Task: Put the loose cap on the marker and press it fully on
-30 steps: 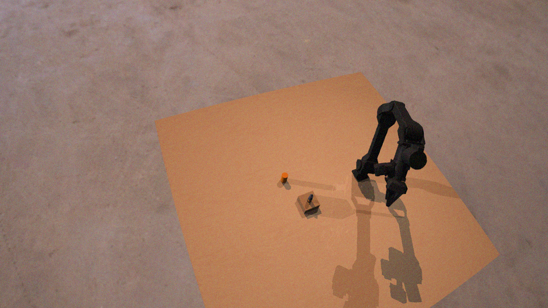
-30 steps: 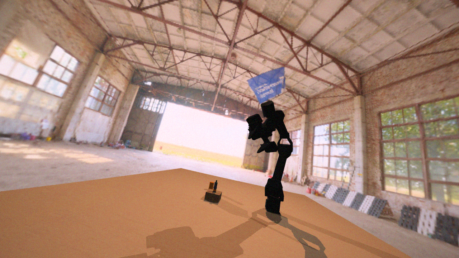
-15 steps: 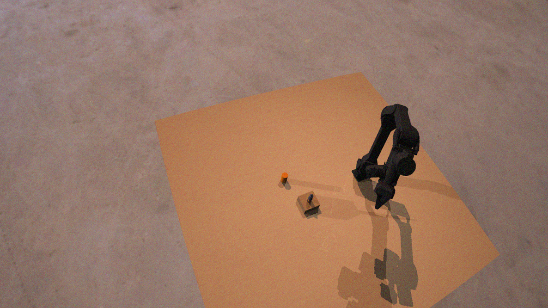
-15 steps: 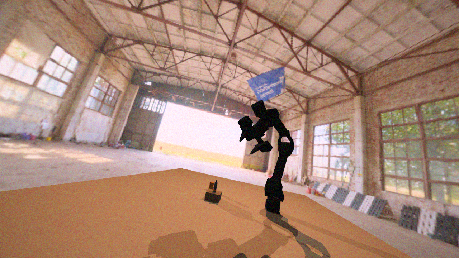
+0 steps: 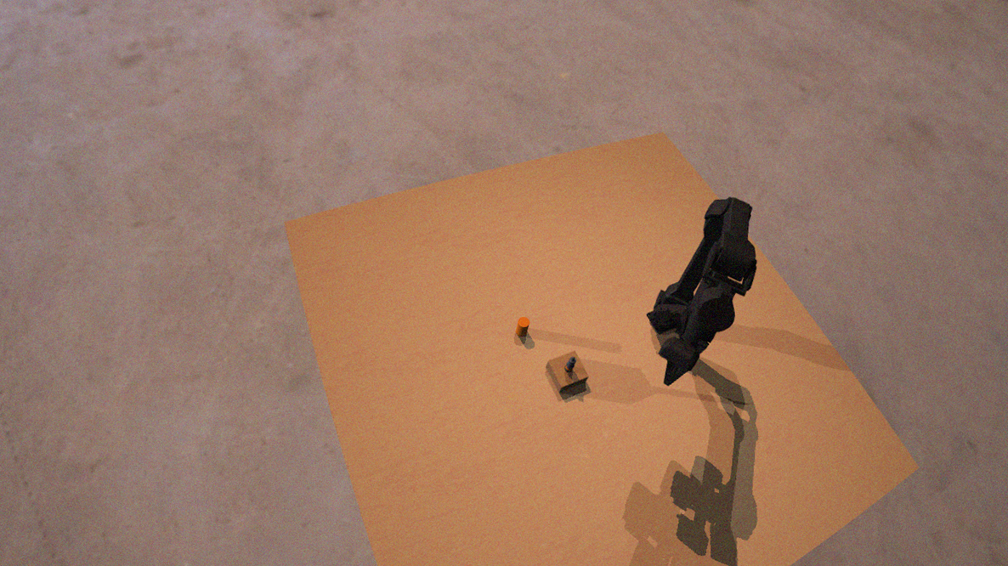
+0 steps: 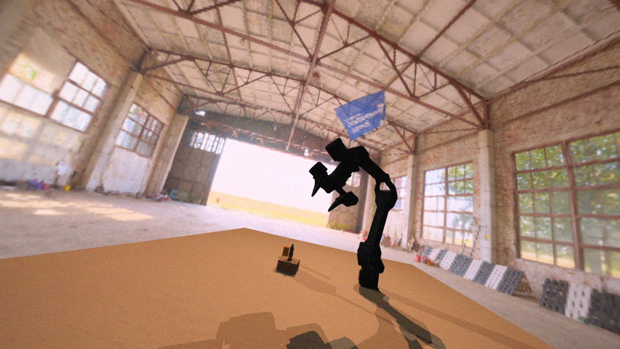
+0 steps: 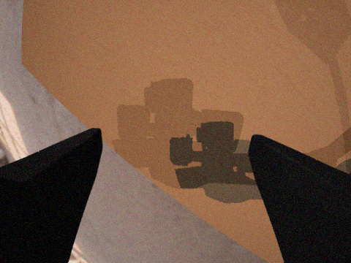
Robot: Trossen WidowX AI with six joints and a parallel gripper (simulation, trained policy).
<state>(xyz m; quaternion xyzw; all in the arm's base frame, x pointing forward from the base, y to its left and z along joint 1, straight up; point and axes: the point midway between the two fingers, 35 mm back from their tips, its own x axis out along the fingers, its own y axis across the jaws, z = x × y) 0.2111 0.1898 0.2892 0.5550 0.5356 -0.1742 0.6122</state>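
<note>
My gripper tip is now 14 cm short of the orange cap, 31 cm to the left of it and 24 cm above it. Also, from my gripper tip: brown holder block (9 cm ahead, 16 cm to the right, 24 cm below).
</note>
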